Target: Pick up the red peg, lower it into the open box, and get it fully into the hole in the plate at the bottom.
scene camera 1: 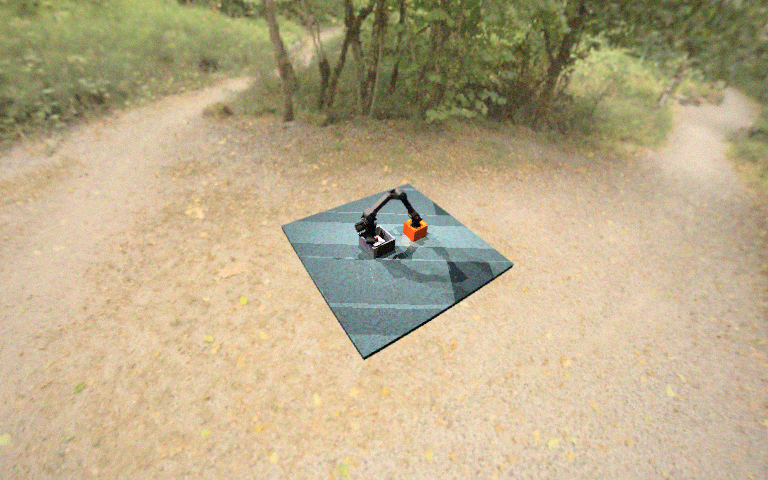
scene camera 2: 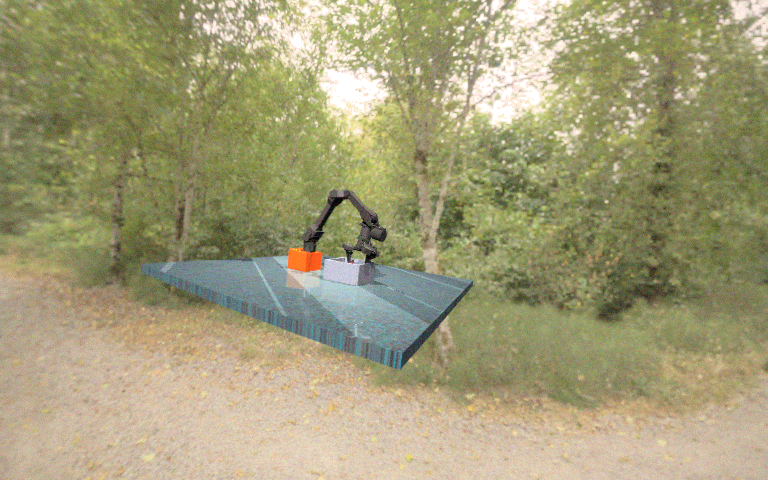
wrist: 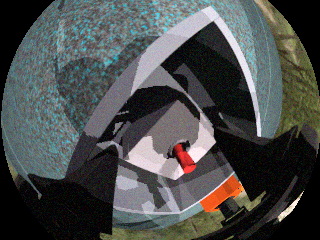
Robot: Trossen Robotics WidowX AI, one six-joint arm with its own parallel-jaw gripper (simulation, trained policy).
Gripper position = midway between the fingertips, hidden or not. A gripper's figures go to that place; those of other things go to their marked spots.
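Labels:
The gripper (wrist: 167,141) sits 10 cm from the lens, while a box (wrist: 200,57) is 12 cm from the lens.

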